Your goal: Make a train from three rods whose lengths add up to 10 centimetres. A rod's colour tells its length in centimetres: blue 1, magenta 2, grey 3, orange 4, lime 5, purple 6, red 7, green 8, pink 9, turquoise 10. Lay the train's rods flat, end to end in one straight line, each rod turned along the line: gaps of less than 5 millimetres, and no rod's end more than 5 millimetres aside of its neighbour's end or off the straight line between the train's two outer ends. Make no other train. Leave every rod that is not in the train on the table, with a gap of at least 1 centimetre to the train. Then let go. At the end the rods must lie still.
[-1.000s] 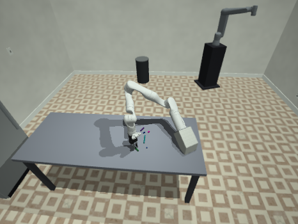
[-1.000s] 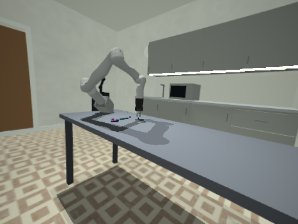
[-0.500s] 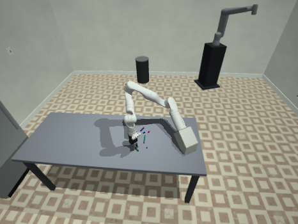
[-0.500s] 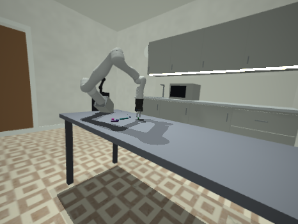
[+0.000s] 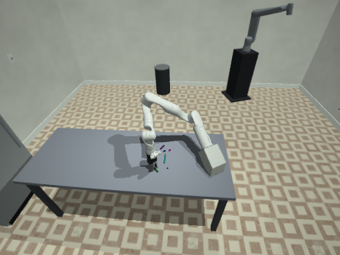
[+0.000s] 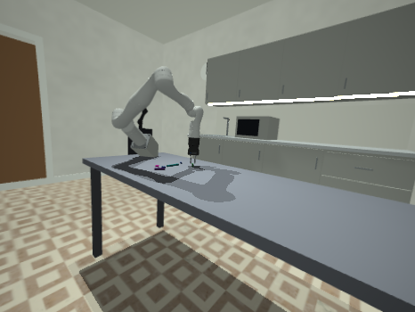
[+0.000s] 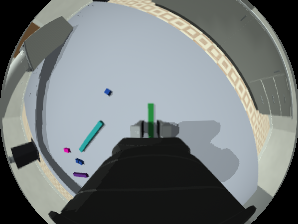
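Now: the green rod 3 cm below my hand. The rest, counted from my hand: magenta rod (17 cm to the right, 17 cm behind, 3 cm below); then turquoise rod (11 cm behind, 9 cm to the right, 3 cm below); then purple rod (23 cm to the right, 11 cm behind, 3 cm below).
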